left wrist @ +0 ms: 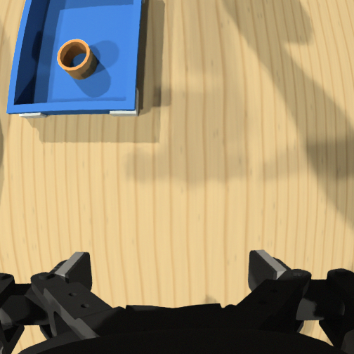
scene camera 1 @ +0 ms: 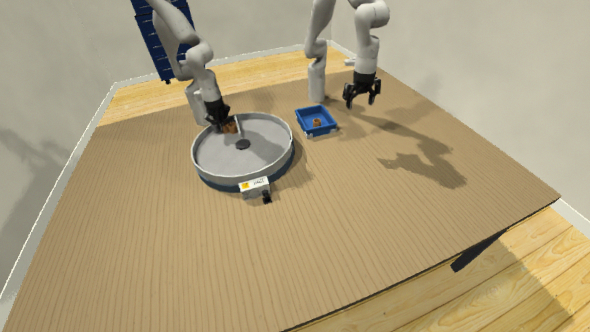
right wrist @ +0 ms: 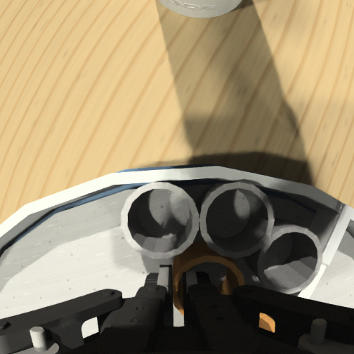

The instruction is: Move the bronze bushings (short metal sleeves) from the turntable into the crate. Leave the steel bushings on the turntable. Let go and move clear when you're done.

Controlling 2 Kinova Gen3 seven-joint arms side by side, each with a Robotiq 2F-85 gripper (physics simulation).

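Places are measured from the left arm's base along level axes (x right, y ahead, z up), in millimetres.
Pixels of known places: left gripper, fingertip midpoint: (scene camera 1: 359,106); right gripper, fingertip midpoint: (scene camera 1: 222,129); left arm's base, link origin: (scene camera 1: 316,98); right arm's base, link origin: (scene camera 1: 205,120).
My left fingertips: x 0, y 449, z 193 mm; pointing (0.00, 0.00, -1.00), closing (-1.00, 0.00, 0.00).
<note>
Ahead of a thing's pixels: the offset from my left fingertips to its top centre. "pt": to the spot under its first point.
In the right wrist view, my right gripper (scene camera 1: 219,128) (right wrist: 177,279) is nearly closed, with the wall of a bronze bushing (right wrist: 207,259) between its fingers, low over the turntable @(pt dy -178, dx +367, dz -140 mm) (scene camera 1: 262,131) (right wrist: 75,250). Part of another bronze bushing (right wrist: 267,321) shows through the gripper linkage. Three steel bushings (right wrist: 126,222) (right wrist: 271,220) (right wrist: 320,259) stand beside it near the rim. One bronze bushing @(dy -180, dx +104, dz -150 mm) (scene camera 1: 316,123) (left wrist: 87,70) stands upright in the blue crate @(dy -208, dx +104, dz -143 mm) (scene camera 1: 322,132) (left wrist: 75,107). My left gripper (scene camera 1: 361,101) (left wrist: 169,270) is open and empty above the table, right of the crate.
A thin upright divider @(pt dy -209, dx +466, dz -110 mm) (scene camera 1: 238,127) (right wrist: 336,240) stands at the turntable's back, beside the bushings. A dark hub @(dy -115, dx +465, dz -132 mm) (scene camera 1: 242,144) is at its centre. A white control box @(pt dy +129, dx +461, dz -135 mm) (scene camera 1: 254,185) sits at its front. A blue rack (scene camera 1: 146,31) stands behind the table.
</note>
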